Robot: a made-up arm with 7 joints.
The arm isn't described. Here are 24 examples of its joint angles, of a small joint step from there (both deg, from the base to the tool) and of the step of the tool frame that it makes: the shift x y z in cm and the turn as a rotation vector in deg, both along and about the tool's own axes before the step.
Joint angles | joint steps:
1: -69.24 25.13 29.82 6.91 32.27 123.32 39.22 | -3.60 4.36 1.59 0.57 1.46 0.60 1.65
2: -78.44 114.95 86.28 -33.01 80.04 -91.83 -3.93 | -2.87 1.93 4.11 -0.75 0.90 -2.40 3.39
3: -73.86 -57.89 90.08 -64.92 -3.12 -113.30 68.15 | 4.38 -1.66 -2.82 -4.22 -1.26 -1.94 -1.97
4: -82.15 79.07 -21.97 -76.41 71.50 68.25 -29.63 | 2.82 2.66 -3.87 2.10 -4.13 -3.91 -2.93
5: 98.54 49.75 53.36 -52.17 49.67 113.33 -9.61 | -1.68 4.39 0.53 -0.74 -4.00 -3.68 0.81
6: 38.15 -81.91 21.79 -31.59 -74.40 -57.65 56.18 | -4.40 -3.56 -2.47 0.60 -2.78 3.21 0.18
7: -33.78 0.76 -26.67 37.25 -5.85 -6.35 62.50 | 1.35 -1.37 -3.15 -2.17 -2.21 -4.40 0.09
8: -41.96 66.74 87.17 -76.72 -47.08 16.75 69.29 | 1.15 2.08 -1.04 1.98 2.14 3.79 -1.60
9: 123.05 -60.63 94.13 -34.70 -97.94 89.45 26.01 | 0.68 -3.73 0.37 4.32 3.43 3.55 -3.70
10: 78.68 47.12 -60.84 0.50 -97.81 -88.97 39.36 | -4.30 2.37 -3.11 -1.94 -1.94 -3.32 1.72
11: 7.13 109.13 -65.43 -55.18 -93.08 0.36 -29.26 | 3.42 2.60 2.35 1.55 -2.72 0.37 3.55
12: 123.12 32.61 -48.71 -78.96 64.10 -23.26 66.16 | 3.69 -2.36 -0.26 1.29 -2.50 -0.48 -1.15
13: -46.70 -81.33 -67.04 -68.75 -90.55 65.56 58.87 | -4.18 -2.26 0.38 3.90 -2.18 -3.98 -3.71
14: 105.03 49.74 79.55 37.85 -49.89 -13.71 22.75 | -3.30 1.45 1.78 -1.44 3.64 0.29 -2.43
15: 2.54 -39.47 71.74 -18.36 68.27 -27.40 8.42 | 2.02 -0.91 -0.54 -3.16 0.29 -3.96 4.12
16: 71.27 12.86 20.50 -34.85 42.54 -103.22 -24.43 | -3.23 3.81 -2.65 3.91 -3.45 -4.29 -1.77
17: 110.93 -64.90 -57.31 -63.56 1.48 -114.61 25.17 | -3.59 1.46 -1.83 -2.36 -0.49 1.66 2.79
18: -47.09 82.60 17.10 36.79 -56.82 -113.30 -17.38 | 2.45 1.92 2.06 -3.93 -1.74 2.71 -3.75
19: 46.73 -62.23 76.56 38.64 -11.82 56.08 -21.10 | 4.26 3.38 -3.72 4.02 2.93 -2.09 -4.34
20: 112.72 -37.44 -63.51 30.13 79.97 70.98 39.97 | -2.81 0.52 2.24 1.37 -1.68 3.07 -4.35
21: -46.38 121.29 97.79 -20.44 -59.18 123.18 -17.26 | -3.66 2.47 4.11 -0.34 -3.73 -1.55 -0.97
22: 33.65 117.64 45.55 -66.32 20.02 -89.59 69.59 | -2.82 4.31 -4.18 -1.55 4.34 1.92 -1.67
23: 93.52 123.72 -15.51 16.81 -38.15 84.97 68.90 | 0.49 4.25 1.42 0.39 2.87 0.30 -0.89
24: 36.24 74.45 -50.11 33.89 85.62 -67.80 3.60 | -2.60 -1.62 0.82 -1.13 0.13 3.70 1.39
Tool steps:
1: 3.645 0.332 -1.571 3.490 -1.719 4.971
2: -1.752 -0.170 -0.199 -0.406 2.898 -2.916
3: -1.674 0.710 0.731 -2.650 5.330 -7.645
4: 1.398 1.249 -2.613 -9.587 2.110 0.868
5: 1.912 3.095 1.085 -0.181 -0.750 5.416
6: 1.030 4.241 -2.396 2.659 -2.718 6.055
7: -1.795 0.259 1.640 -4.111 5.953 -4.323
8: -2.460 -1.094 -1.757 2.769 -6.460 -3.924
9: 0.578 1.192 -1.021 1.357 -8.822 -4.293
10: 2.681 -0.490 0.352 -1.213 6.290 -0.496
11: -2.471 1.964 2.142 5.212 -1.269 1.783
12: 2.367 0.642 -0.532 -3.827 -0.458 -4.291
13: -2.451 1.157 -2.223 -2.947 3.089 -5.816
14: 0.504 -1.618 -0.395 -1.976 2.487 1.739
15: -1.878 0.379 0.593 -3.909 3.115 0.247
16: 3.803 0.411 -2.087 3.100 -0.460 -1.643
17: 1.924 0.488 3.573 -2.882 -1.519 5.492
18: -0.596 -2.617 1.327 1.617 -1.537 -4.577
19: 3.128 0.617 0.135 -0.015 -1.736 -3.488
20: 1.347 -0.313 -0.427 1.695 -2.113 -1.594
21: 0.791 3.164 -3.094 -2.269 8.021 7.213
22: 1.371 -4.477 -0.937 3.880 0.009 5.580
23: -0.209 -0.177 -3.142 -1.176 -6.031 -1.730
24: -3.127 -0.670 2.087 2.500 -1.771 -1.384
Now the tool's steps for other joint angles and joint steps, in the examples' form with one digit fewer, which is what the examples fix.
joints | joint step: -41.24 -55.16 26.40 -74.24 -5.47 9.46 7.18 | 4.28 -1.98 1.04 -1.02 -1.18 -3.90 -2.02
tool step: -2.24 0.38 4.08 -9.43 -3.23 -3.66
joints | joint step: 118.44 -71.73 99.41 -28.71 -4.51 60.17 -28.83 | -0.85 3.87 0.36 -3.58 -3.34 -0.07 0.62
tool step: 2.06 0.48 2.94 -2.93 -5.63 1.76
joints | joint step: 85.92 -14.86 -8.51 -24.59 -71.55 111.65 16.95 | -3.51 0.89 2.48 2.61 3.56 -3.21 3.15
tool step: -1.54 -0.21 2.88 -4.28 -2.17 1.06
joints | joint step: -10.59 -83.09 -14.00 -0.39 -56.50 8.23 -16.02 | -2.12 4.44 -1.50 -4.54 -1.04 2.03 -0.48
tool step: -0.11 1.18 -0.95 1.14 2.85 -0.47
